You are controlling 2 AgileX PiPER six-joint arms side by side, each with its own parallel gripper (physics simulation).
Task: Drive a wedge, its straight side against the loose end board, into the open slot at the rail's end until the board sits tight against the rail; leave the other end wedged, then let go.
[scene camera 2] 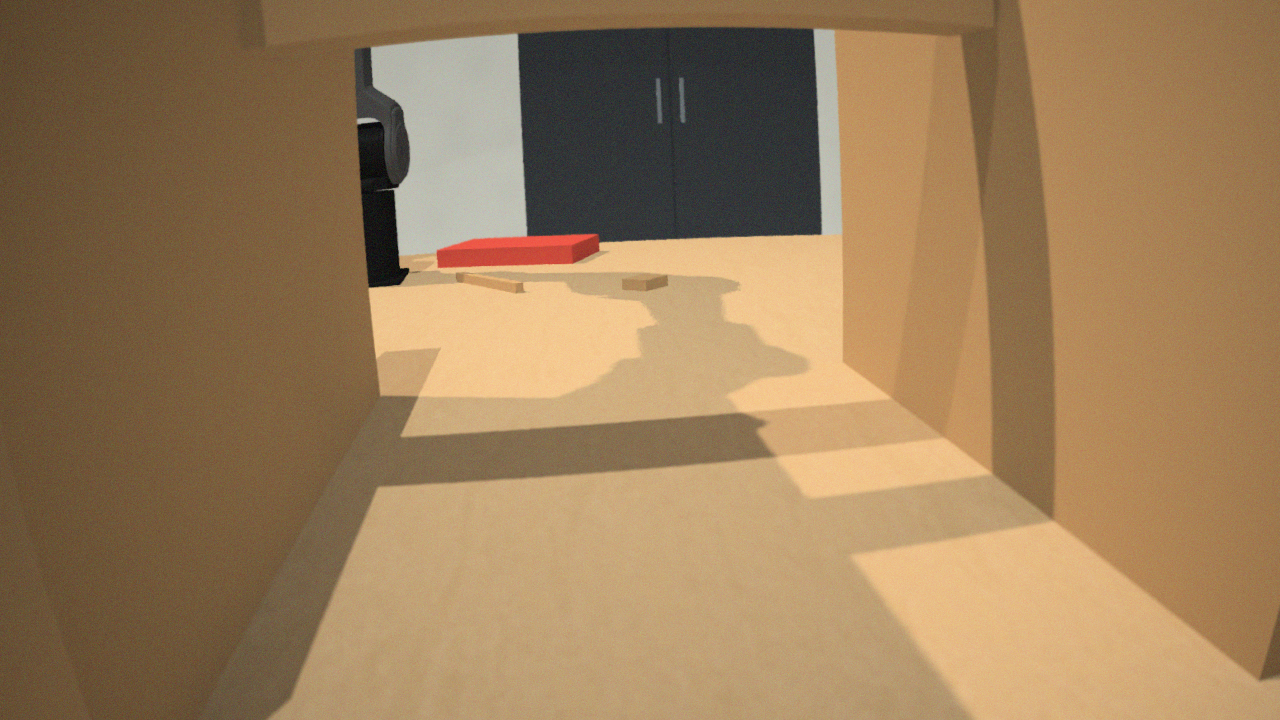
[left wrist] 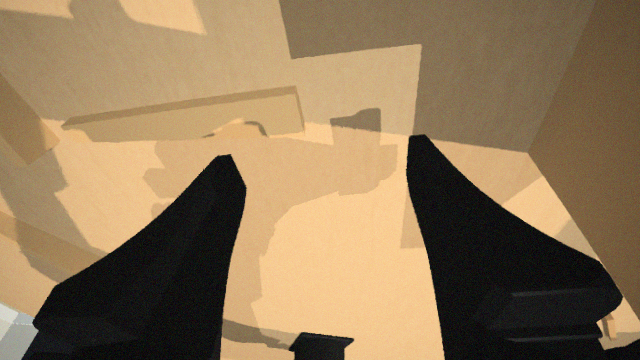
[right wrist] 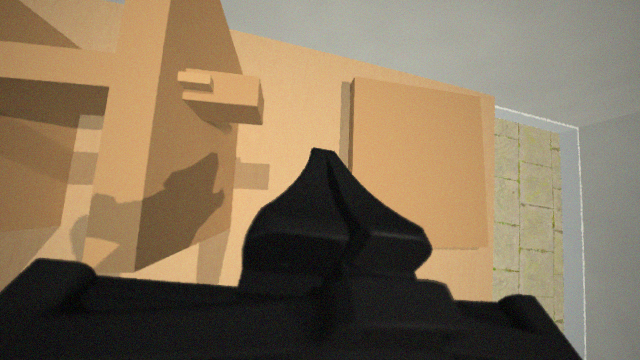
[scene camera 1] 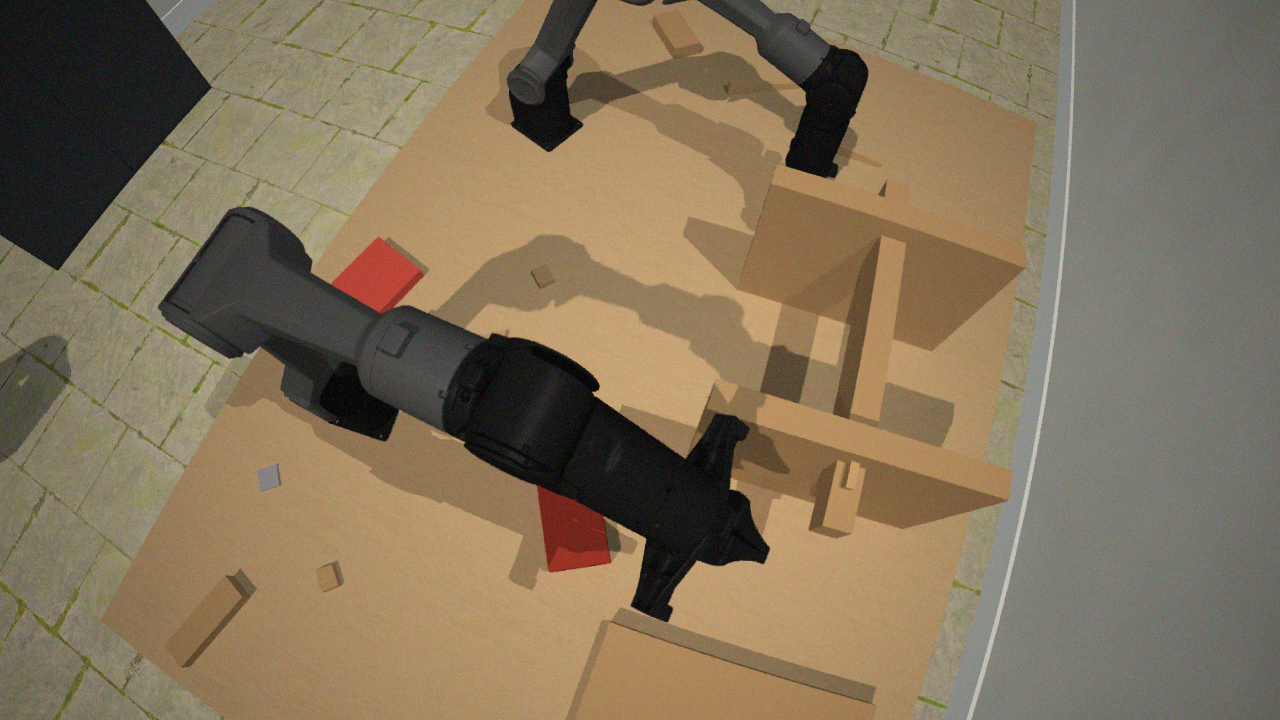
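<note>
A rail [scene camera 1: 872, 331] joins two upright boards. The upper end board [scene camera 1: 823, 237] has a tenon tip [scene camera 1: 895, 189] showing beyond it; its slot is hidden. The lower end board [scene camera 1: 948, 465] [right wrist: 132, 140] has a tenon [scene camera 1: 836, 514] [right wrist: 235, 92] through it with a wedge [scene camera 1: 852, 475] [right wrist: 196, 80] in it. A pale tapered piece, wedge-like [left wrist: 200, 117], lies beyond the left fingertips. My left gripper [left wrist: 320, 164] is open and empty, behind the upper board in scene camera 1. My right gripper [scene camera 1: 765, 557] [right wrist: 320, 163] is shut and empty, beside the lower board.
A thin stick [scene camera 1: 760, 87] and a block [scene camera 1: 677, 34] lie near the left arm. Red blocks [scene camera 1: 380, 273] [scene camera 1: 577, 541] lie beside the right arm. A small block [scene camera 1: 542, 275] lies mid-table. A broad board [scene camera 1: 733, 671] [right wrist: 420, 165] lies past the right gripper.
</note>
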